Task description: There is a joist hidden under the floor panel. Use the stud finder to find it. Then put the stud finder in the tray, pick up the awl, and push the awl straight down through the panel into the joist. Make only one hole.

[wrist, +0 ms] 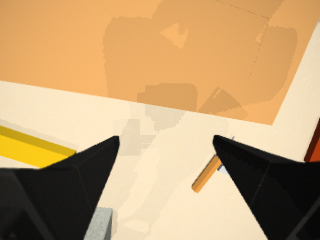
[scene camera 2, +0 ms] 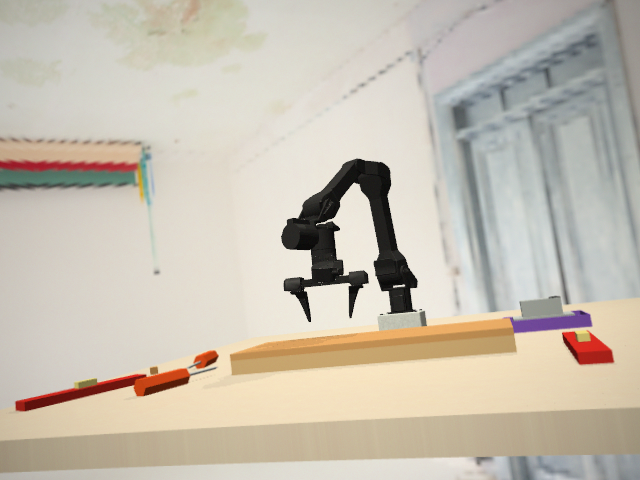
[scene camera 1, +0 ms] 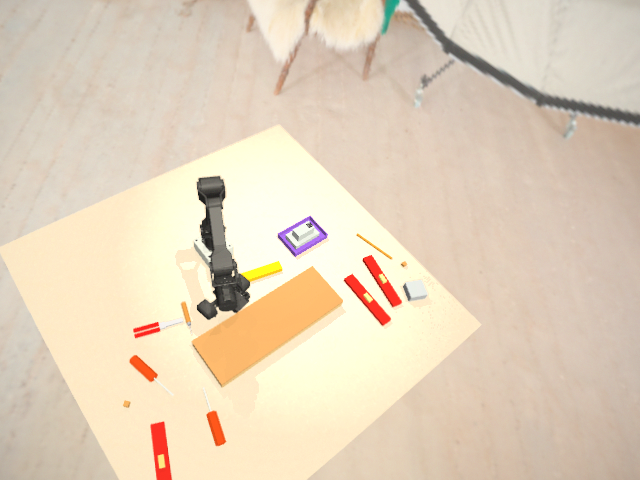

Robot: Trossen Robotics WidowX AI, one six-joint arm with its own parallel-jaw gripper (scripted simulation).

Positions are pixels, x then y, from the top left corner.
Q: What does my gripper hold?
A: Nothing.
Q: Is my gripper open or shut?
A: Open.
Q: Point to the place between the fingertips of my gripper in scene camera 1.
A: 224,308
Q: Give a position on a purple tray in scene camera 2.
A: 581,319
